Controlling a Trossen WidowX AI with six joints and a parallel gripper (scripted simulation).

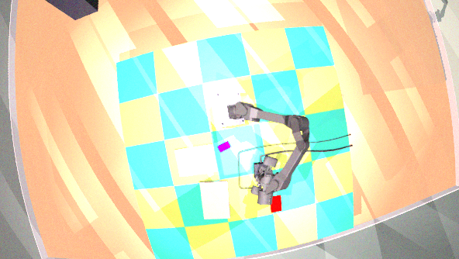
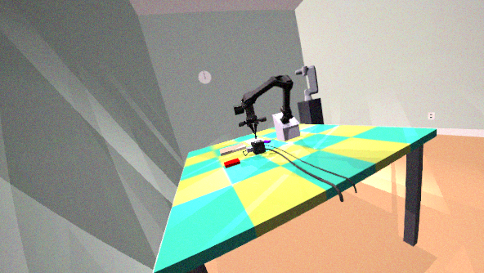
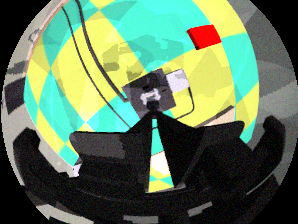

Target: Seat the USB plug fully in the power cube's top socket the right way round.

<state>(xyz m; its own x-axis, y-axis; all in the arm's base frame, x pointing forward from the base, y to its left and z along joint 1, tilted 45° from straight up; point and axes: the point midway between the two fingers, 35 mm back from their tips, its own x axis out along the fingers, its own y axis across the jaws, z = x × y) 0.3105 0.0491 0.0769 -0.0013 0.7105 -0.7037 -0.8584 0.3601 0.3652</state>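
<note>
The USB plug is 2 cm below my gripper tip. From my gripper tip the other things lie so: red block 22 cm ahead, 12 cm below, 6 cm to the left; magenta piece 16 cm to the right, 15 cm behind, 13 cm below; long white bar 26 cm to the right, 13 cm ahead, 12 cm below.
</note>
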